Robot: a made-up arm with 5 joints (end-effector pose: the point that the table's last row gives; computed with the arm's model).
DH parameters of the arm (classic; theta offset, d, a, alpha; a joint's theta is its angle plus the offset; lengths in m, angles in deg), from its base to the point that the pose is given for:
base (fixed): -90 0.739 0.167 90
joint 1: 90 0.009 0.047 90
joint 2: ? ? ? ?
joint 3: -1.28 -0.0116 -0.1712 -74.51
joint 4: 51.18 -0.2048 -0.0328 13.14
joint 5: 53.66 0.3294 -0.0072 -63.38
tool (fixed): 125.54 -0.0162 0 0
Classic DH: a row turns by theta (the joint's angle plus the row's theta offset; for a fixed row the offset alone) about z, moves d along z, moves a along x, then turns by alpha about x.
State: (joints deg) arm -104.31 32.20 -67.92 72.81 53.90
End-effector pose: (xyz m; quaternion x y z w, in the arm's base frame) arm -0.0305 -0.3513 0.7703 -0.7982 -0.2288 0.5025 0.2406
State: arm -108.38 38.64 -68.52 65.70 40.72
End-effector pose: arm -0.0523 -0.3426 0.7557 -0.6853 -0.2145 0.5495 0.4271
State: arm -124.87 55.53 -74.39 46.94 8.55
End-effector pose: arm -0.1058 -0.2990 0.7235 -0.2194 -0.2466 0.4580 0.8254
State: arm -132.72 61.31 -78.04 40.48 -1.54
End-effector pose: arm -0.1205 -0.2799 0.7188 -0.0204 -0.2764 0.3581 0.8916
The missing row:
joint 2: 3.62 0.0449 0.0435 -110.21
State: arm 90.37 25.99 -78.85 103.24 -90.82
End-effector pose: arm -0.0189 0.0385 0.6883 0.6538 -0.7309 -0.1930 0.0327
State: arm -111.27 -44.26 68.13 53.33 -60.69
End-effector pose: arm -0.0918 -0.1606 0.6732 0.6401 -0.4317 -0.6336 0.0492
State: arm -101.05 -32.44 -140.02 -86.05 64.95
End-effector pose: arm 0.0919 -0.4779 0.7226 0.5740 -0.2908 0.6433 0.4148
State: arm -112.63 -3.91 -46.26 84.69 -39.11
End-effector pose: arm 0.0580 -0.3038 0.7650 -0.2457 -0.2899 0.8850 0.2689
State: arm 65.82 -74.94 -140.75 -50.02 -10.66
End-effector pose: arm 0.2011 0.0322 0.7770 0.0005 0.6021 -0.0626 0.7959
